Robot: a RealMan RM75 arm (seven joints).
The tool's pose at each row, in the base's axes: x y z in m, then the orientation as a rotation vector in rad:
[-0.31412, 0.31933, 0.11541, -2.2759, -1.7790, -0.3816]
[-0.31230, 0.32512, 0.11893, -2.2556, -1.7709, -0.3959]
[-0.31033, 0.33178, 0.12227, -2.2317, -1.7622, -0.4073]
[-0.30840, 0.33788, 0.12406, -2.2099, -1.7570, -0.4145]
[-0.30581, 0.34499, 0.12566, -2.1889, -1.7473, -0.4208]
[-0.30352, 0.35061, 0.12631, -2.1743, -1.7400, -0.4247]
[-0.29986, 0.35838, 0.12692, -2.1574, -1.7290, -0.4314]
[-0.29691, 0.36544, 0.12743, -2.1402, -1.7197, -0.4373]
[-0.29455, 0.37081, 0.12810, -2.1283, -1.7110, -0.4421]
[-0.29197, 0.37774, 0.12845, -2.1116, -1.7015, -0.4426]
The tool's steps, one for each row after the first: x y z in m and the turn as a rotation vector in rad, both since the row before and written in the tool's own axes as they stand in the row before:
[0.00689, 0.00032, -0.00126, 0.0085, 0.0207, -0.0030]
[0.00768, 0.00028, -0.00063, 0.0124, 0.0216, -0.0035]
[0.00659, 0.00044, 0.00075, 0.0119, 0.0171, -0.0046]
[0.00754, 0.00092, 0.00146, 0.0133, 0.0182, -0.0016]
[0.00574, 0.00102, 0.00182, 0.0096, 0.0127, -0.0007]
[0.00788, 0.00194, 0.00288, 0.0108, 0.0169, 0.0004]
[0.00701, 0.00143, 0.00275, 0.0108, 0.0160, -0.0007]
[0.00545, 0.00120, 0.00192, 0.0077, 0.0124, 0.0008]
[0.00667, 0.00116, 0.00300, 0.0134, 0.0134, 0.0004]

